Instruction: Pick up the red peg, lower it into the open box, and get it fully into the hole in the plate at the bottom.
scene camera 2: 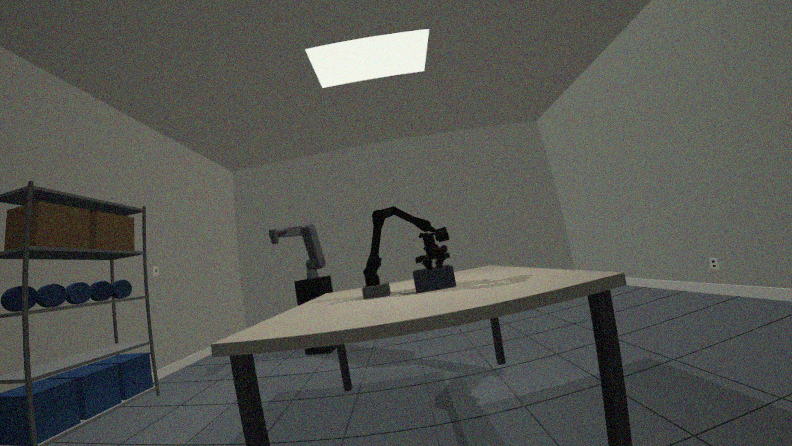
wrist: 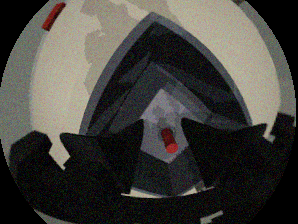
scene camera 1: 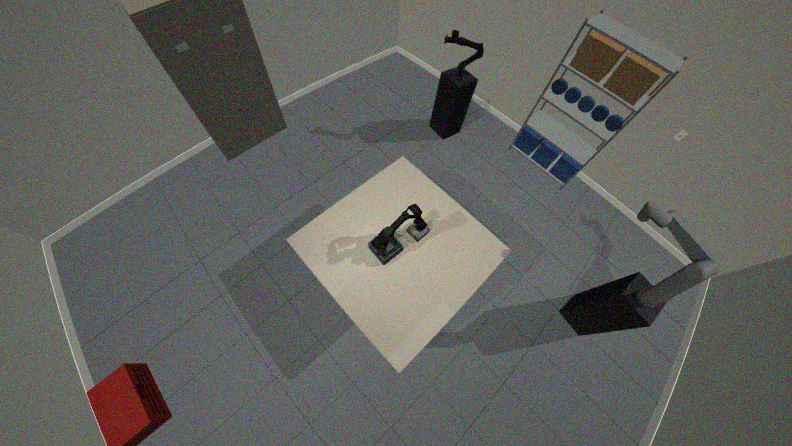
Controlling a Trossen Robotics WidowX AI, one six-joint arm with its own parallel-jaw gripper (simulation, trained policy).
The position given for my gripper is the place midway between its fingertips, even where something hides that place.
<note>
I see my gripper (wrist: 162,121) and a box (scene camera 2: 442,278).
The box also shows in the wrist view (wrist: 157,53).
</note>
